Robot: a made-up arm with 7 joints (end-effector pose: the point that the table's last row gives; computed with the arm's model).
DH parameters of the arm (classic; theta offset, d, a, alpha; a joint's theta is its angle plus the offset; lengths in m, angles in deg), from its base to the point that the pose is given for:
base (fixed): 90 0.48 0.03 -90
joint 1: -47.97 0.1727 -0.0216 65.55
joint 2: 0 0.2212 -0.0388 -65.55
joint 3: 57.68 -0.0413 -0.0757 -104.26
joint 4: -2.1 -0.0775 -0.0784 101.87
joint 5: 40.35 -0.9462 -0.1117 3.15
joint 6: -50.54 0.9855 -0.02 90
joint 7: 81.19 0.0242 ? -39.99
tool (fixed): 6.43 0.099 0 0
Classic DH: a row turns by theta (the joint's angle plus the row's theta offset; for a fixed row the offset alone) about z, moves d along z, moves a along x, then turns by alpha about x.
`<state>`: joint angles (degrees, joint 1 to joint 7).
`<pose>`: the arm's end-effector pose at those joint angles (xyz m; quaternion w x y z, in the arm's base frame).
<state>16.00 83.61 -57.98 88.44 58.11 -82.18 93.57</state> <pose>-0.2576 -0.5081 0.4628 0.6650 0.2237 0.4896 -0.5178</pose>
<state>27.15 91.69 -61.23 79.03 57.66 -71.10 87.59</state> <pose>-0.1945 -0.5542 0.6928 0.7268 0.0122 0.3886 -0.5663</pose>
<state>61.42 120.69 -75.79 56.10 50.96 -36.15 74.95</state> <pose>0.0509 0.0104 1.2266 0.6891 -0.5325 -0.0576 -0.4881</pose>
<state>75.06 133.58 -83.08 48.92 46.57 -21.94 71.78</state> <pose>0.1031 0.3833 1.1578 0.6025 -0.6838 -0.2154 -0.3508</pose>
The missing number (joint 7, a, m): 0.4759
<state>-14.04 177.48 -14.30 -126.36 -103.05 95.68 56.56</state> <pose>-0.7950 0.1810 0.2350 0.1385 0.3570 0.9167 -0.1138</pose>
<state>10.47 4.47 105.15 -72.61 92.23 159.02 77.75</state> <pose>-0.3805 -0.3025 1.0056 0.0940 -0.5332 0.4185 -0.7292</pose>
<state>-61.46 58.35 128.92 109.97 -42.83 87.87 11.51</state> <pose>0.0972 0.0880 -0.0206 0.5624 -0.7764 0.1565 0.2376</pose>
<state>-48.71 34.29 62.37 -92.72 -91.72 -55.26 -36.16</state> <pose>-0.0431 -0.3546 1.0758 0.4199 0.5655 -0.4662 0.5353</pose>
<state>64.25 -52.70 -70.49 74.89 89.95 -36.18 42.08</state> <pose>-0.4763 0.3047 1.1303 0.6169 -0.0295 -0.4057 0.6737</pose>
